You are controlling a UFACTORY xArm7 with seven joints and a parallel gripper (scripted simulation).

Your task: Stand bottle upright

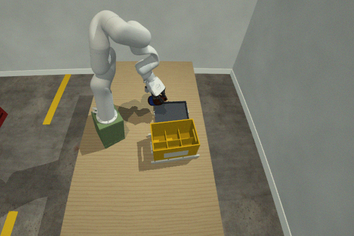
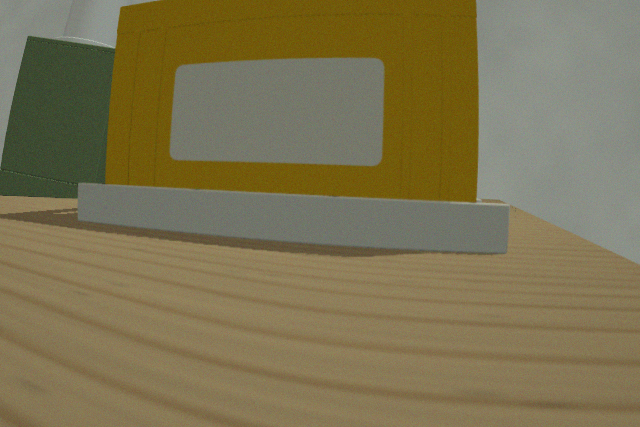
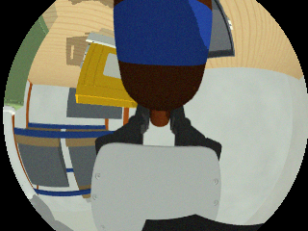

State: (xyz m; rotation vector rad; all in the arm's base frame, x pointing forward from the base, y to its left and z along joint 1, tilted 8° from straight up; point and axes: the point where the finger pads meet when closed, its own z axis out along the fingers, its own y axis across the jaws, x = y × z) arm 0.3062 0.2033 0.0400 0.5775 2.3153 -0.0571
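The bottle lies 4 cm below my hand, 4 cm behind it and 2 cm to the left of it. Also, from my hand: dark grey tray 20 cm below, 6 cm ahead, 5 cm to the left; then crate 22 cm to the right, 12 cm below, 11 cm ahead.
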